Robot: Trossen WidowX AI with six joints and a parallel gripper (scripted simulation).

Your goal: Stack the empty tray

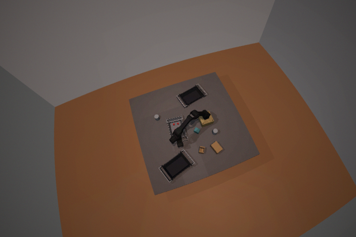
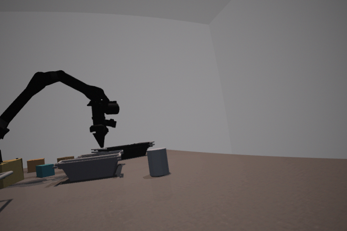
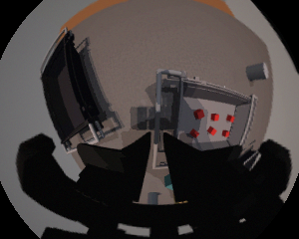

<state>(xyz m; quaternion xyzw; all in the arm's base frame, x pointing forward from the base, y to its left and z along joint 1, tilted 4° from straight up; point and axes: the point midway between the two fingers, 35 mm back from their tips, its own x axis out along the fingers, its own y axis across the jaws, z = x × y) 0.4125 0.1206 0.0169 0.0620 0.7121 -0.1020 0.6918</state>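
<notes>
My gripper tip is 48 cm to the left of the black tray, 42 cm past it and 4 cm above it. Also, from my gripper tip: tan box (20 cm to the left, 18 cm behind, 7 cm below); teal block (25 cm behind, 6 cm below, 3 cm to the right); flat tan block (34 cm behind, 26 cm to the left, 6 cm below).
</notes>
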